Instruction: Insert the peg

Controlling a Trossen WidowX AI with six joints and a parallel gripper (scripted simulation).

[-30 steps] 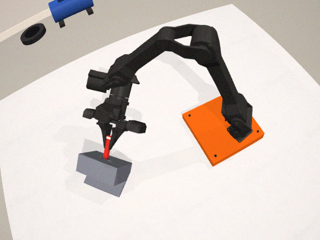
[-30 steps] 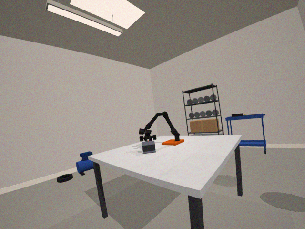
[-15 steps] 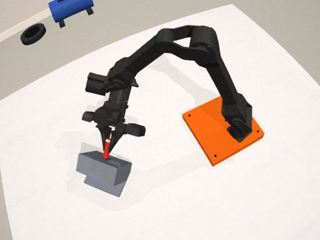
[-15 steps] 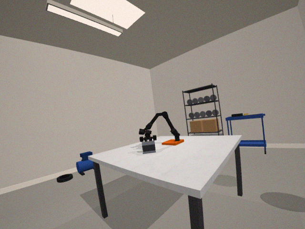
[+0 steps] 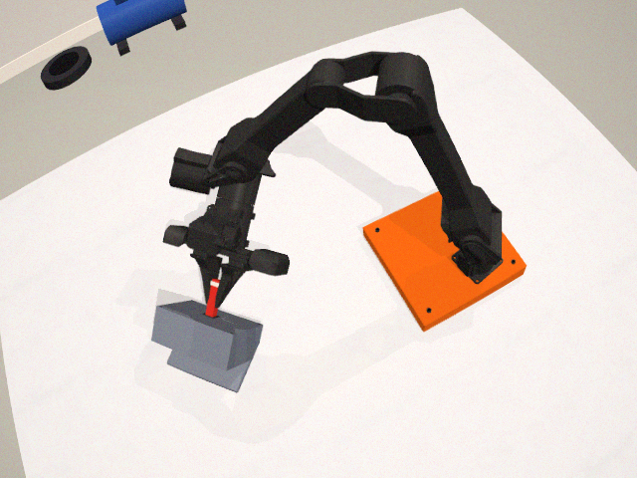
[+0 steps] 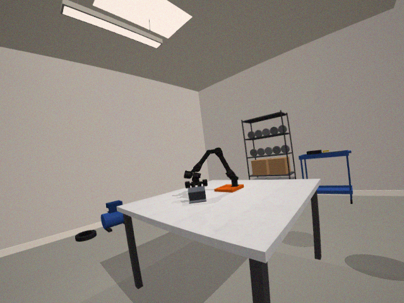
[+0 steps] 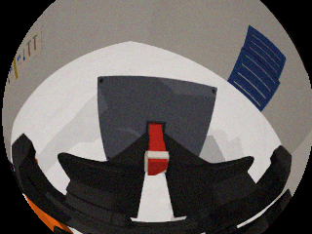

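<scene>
Right now the red peg is 10 mm behind my gripper tip, 10 mm to the right of it and 10 mm above it. Also, from my gripper tip: grey panel block: 30 mm ahead, 20 mm to the left, 20 mm below.
</scene>
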